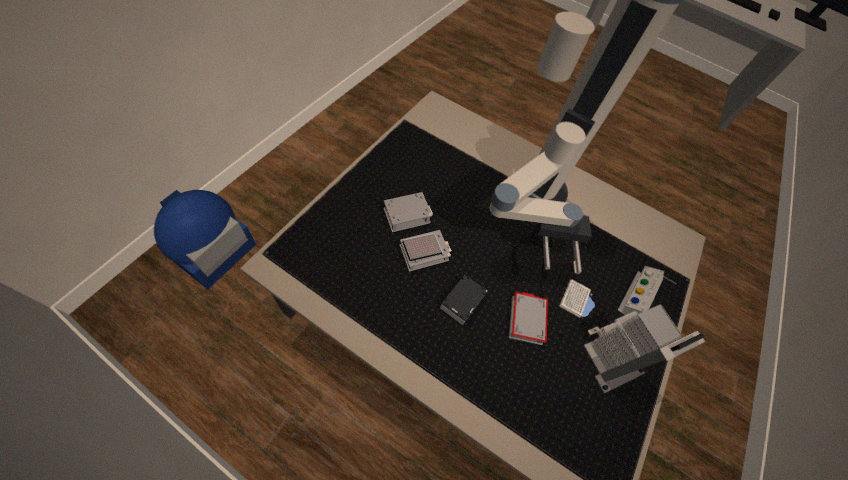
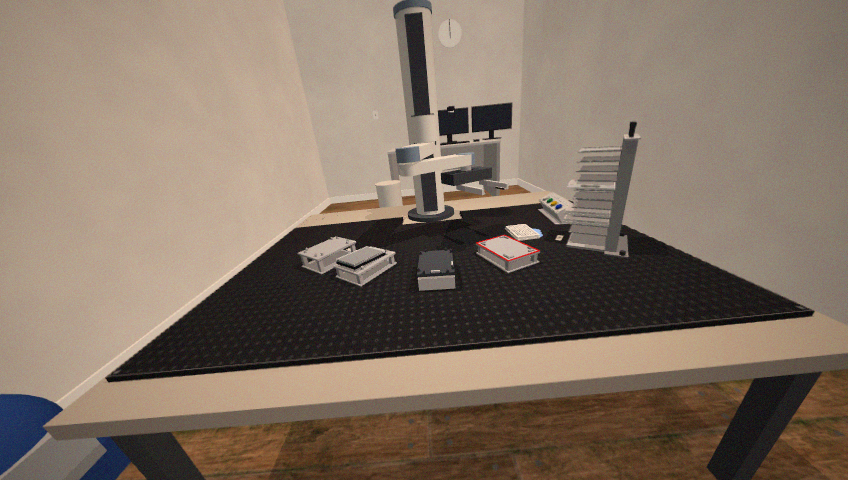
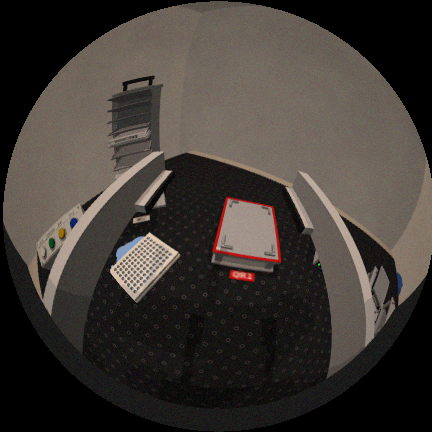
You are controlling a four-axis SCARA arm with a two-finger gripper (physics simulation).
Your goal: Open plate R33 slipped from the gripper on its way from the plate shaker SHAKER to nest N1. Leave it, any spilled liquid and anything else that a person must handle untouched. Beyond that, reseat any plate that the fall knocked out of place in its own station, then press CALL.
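Frame: origin at the arm's base, x ahead, y left, z up, level; centimetres.
Seen in the pictures: gripper, fingertip midpoint: [image 1: 563, 270] [image 2: 495, 189] [image 3: 230, 168]; arm's base, link origin: [image 1: 539, 189] [image 2: 431, 214].
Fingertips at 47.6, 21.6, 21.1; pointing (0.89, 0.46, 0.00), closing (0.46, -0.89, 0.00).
Observation:
Offsets run from my fingertips to a thing's top centre, as dx, dy, dz. "pt": to the spot under its first point.
White open plate R33 @(-5.8, +11.8, -18.4) [image 1: 575, 297] [image 2: 520, 230] [image 3: 145, 270] lies on the mat, partly over a blue spill [image 1: 589, 307] [image 2: 537, 233] [image 3: 129, 247]. My gripper [image 1: 562, 269] [image 2: 493, 189] [image 3: 230, 168] hangs above the mat behind it, fingers apart with nothing between them. A plate @(+13.1, -46.4, -13.0) [image 1: 424, 246] [image 2: 361, 257] rests on a grey nest; I cannot tell if it is level. The dark station @(pt +21.0, -23.3, -14.4) [image 1: 464, 296] [image 2: 436, 262] looks like the shaker. In the tall rack [image 1: 669, 327] [image 2: 621, 196] [image 3: 156, 120], a mid-height plate @(+6.2, +28.9, +0.5) [image 2: 589, 185] [image 3: 131, 136] sticks out somewhat. The button panel @(-22.1, +33.3, -11.4) [image 1: 642, 289] [image 2: 553, 205] [image 3: 60, 235] has unreadable labels.
A red-rimmed station @(+12.9, -0.1, -15.2) [image 1: 529, 315] [image 2: 507, 247] [image 3: 247, 229], marked QR1, stands beside R33. Another grey nest @(+1.9, -60.8, -13.2) [image 1: 407, 208] [image 2: 327, 248] without a plate stands at the left. A small label card @(pt +1.7, +22.9, -19.6) [image 2: 559, 237] [image 3: 141, 219] lies near the rack. A blue bin-like object [image 1: 193, 228] stands off the table.

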